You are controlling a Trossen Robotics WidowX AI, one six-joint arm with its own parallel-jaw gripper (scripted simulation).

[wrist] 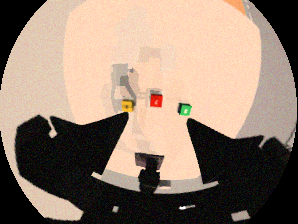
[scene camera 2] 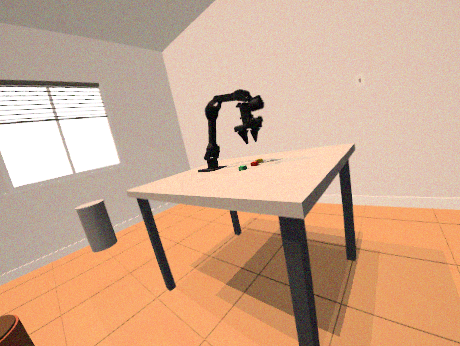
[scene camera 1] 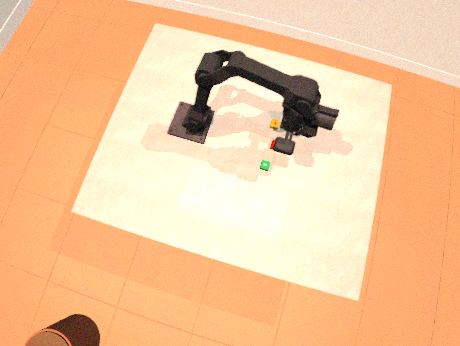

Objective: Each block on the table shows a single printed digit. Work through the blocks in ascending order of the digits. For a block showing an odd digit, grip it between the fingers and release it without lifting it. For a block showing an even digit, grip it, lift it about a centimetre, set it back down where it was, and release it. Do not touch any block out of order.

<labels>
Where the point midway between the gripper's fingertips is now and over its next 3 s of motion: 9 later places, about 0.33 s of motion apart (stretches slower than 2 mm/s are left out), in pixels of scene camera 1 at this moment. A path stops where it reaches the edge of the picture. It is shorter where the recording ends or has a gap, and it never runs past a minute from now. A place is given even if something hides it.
My gripper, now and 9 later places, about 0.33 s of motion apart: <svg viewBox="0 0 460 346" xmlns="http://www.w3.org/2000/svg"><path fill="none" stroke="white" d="M283 135L283 124L280 108L279 113L276 118L276 119L275 122L275 122L275 122L275 121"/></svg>
</labels>
